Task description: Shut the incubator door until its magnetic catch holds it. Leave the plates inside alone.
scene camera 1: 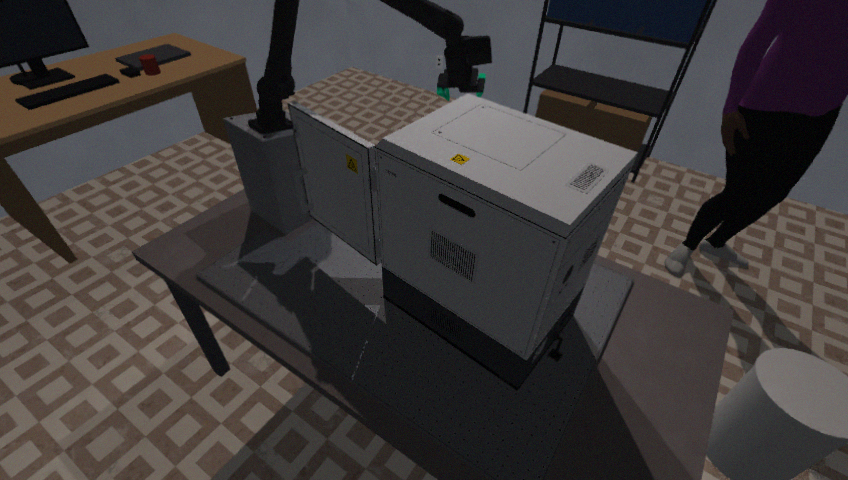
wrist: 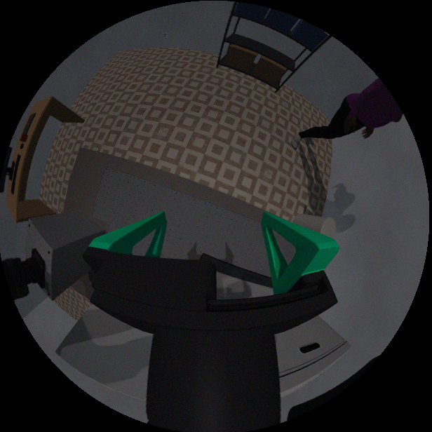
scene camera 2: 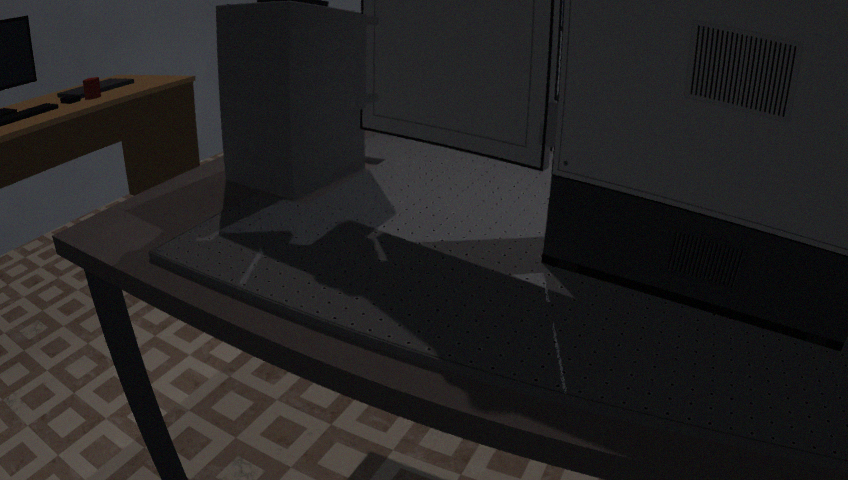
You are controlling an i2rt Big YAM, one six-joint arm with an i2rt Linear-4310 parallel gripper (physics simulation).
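Where they show: arm's base, link origin: [scene camera 1: 271, 126] [scene camera 2: 292, 6].
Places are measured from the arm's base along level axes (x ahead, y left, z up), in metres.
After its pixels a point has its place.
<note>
The white incubator [scene camera 1: 461, 255] {x 0.818, y -0.022, z 0.001 m} [scene camera 2: 630, 118] {x 0.657, y -0.033, z -0.109 m} stands on its dark base. Its door [scene camera 1: 333, 184] {x 0.387, y -0.052, z -0.006 m} [scene camera 2: 452, 71] {x 0.400, y -0.052, z -0.089 m} is wide open, swung out from the near front corner towards the arm's base; a yellow warning label shows on it in scene camera 1. My gripper [scene camera 1: 462, 92] {x 0.419, y 0.449, z 0.093 m} [wrist: 213, 216] is open and empty, with green fingers pointing down. In scene camera 1 it shows beyond the incubator's far top edge, apart from the door. In the wrist view, part of the incubator with a dark slot shows at lower right, and a pale panel at lower left may be the door. The plates are hidden.
The grey arm pedestal [scene camera 1: 267, 178] {x 0.061, y -0.085, z -0.130 m} [scene camera 2: 291, 101] {x 0.089, y -0.081, z -0.168 m} [wrist: 60, 250] stands close to the door's free edge. A perforated board [scene camera 1: 285, 315] {x 0.407, y -0.287, z -0.343 m} [scene camera 2: 380, 291] {x 0.427, y -0.240, z -0.343 m} [wrist: 165, 205] lies on the table [scene camera 1: 660, 333] {x 1.214, y 0.446, z -0.357 m}. A person [scene camera 1: 767, 118] [wrist: 370, 105] stands beyond the table. A white cylinder [scene camera 1: 785, 410] stands at the right.
</note>
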